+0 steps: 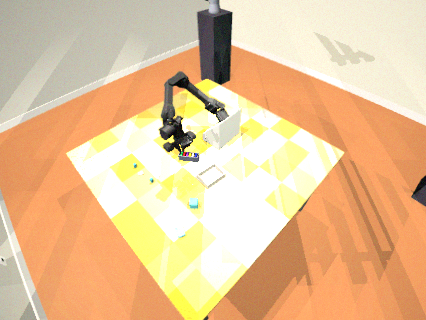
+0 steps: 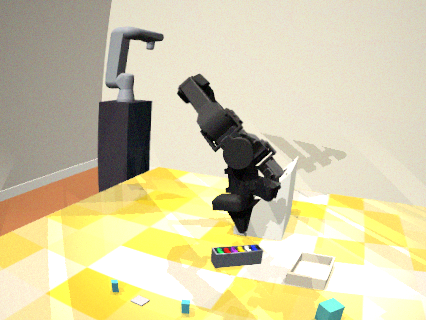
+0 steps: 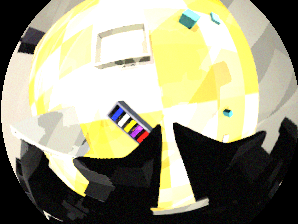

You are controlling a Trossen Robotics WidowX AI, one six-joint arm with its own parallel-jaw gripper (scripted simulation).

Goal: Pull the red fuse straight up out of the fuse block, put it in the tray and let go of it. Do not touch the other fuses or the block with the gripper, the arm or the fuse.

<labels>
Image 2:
my gripper
pale tray
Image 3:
my gripper
pale tray
</labels>
